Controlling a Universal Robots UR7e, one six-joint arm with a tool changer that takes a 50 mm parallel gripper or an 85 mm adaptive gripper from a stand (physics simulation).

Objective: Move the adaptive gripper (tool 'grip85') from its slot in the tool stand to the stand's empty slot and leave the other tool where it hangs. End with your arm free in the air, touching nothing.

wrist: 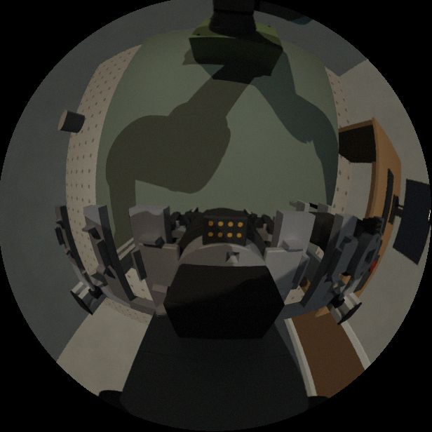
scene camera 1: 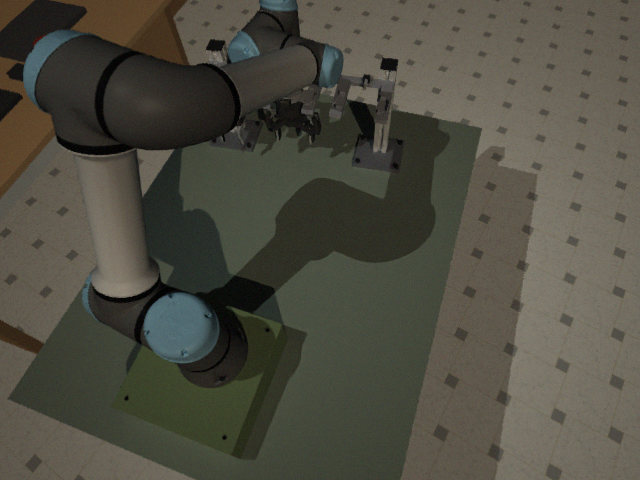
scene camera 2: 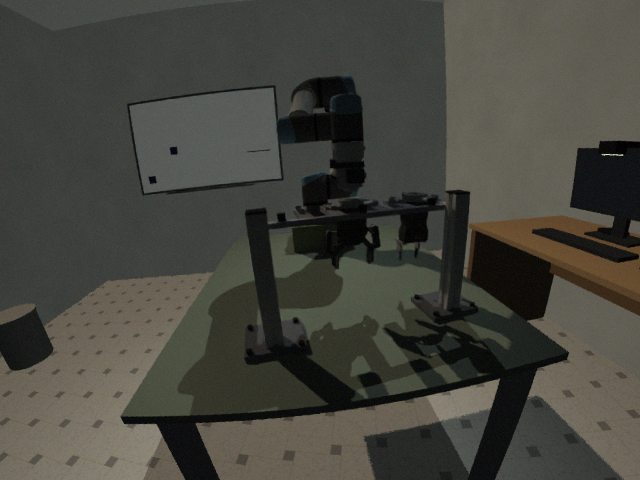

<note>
In view: a parallel gripper [scene camera 2: 413, 228], an adaptive gripper [scene camera 2: 351, 232] and a tool stand [scene camera 2: 272, 338].
The parallel gripper shows as well in the wrist view [wrist: 357, 256]. The adaptive gripper is seen too in scene camera 1 [scene camera 1: 288, 111]. The tool stand also shows in the wrist view [wrist: 150, 224].
</note>
